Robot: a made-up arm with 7 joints. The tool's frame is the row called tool. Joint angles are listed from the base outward.
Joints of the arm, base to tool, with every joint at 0 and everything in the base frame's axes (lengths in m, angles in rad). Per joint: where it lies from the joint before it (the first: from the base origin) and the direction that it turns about. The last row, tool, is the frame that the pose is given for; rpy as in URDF.
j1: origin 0 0 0.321 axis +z
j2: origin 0 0 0 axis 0 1 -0.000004
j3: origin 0 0 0.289 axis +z
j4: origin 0.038 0 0 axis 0 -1 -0.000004
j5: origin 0.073 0 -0.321 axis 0 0.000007 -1
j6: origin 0 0 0 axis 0 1 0.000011
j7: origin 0.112 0 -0.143 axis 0 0.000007 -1
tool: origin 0 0 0 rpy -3.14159 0 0
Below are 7 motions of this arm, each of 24 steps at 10 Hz.
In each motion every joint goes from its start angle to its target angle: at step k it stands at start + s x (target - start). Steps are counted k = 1, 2, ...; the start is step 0. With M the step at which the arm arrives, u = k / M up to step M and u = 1 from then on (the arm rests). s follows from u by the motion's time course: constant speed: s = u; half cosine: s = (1 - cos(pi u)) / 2; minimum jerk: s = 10 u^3 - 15 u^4 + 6 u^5.
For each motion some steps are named. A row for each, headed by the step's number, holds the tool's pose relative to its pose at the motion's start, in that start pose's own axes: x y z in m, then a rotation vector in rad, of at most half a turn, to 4 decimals.
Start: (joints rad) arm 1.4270 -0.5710 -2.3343 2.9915 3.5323 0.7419 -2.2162
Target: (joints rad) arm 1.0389 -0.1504 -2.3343 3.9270 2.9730 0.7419 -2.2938
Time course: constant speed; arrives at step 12
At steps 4, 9, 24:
4: 0.0034 -0.2659 0.0697 0.5387 -0.0145 -0.1159
9: 0.0001 -0.5848 -0.0158 1.1914 0.0477 -0.2511
24: 0.0020 -0.7299 -0.1420 1.5636 0.1377 -0.3025

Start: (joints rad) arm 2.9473 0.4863 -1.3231 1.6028 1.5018 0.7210 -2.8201
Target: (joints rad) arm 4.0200 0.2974 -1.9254 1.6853 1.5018 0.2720 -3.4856
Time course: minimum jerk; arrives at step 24
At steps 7, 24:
7: 0.0404 0.0390 -0.0192 -0.0855 0.0015 -0.1493
24: 0.1829 0.1631 -0.1643 -0.5435 -0.0927 -0.6948

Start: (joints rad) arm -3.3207 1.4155 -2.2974 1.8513 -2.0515 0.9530 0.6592
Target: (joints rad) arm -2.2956 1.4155 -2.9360 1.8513 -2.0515 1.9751 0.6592
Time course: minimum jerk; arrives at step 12
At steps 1, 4, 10, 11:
1: -0.0029 0.0030 0.0027 -0.0052 -0.0085 0.0031
4: -0.1436 0.1121 0.0897 -0.1933 -0.3635 0.1178
10: -0.7884 0.1817 0.0342 -0.4663 -1.8268 0.2668
11: -0.8090 0.1733 0.0215 -0.4617 -1.8870 0.2583

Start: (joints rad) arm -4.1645 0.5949 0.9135 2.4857 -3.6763 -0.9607 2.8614
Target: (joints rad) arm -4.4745 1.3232 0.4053 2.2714 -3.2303 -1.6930 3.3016
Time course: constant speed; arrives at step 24
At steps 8, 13, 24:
8: -0.1703 0.0337 0.0509 0.1028 -0.5484 0.3817
13: -0.2677 0.0405 0.0543 0.1620 -0.8853 0.6343
24: -0.4381 0.0325 0.0205 0.3105 -1.6197 1.1851

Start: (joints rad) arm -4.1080 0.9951 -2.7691 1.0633 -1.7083 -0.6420 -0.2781
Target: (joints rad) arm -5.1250 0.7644 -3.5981 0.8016 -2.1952 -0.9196 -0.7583
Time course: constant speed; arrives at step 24
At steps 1, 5, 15, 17, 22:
1: -0.0173 -0.0209 0.0030 0.0557 -0.0335 -0.0093
5: -0.0804 -0.1033 -0.0062 0.2814 -0.1565 -0.0358
15: -0.1688 -0.2608 -0.1414 0.8333 -0.4020 -0.0096
17: -0.1715 -0.2792 -0.1788 0.9357 -0.4444 0.0131
22: -0.1562 -0.3043 -0.2720 1.1712 -0.5477 0.0941

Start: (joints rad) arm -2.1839 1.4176 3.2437 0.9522 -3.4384 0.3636 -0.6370
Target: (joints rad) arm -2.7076 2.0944 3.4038 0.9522 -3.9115 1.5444 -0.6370
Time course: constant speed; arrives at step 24
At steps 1, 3, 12, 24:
1: -0.0145 -0.0124 0.0016 0.0429 -0.0558 -0.0456
3: -0.0468 -0.0346 0.0023 0.1219 -0.1706 -0.1387
12: -0.2271 -0.0702 -0.0371 0.3524 -0.7360 -0.5729
24: -0.4256 0.0839 -0.1688 0.2658 -1.5792 -1.1105

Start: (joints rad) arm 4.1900 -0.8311 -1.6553 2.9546 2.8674 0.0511 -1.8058
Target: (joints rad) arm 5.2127 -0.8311 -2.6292 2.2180 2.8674 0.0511 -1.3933
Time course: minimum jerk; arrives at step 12
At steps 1, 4, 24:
1: -0.0023 0.0040 -0.0004 -0.0066 -0.0038 0.0007
4: -0.0939 0.1583 -0.0403 -0.2707 -0.1540 0.0258
24: -0.3090 0.5009 -0.4719 -1.2056 -0.6359 -0.0646

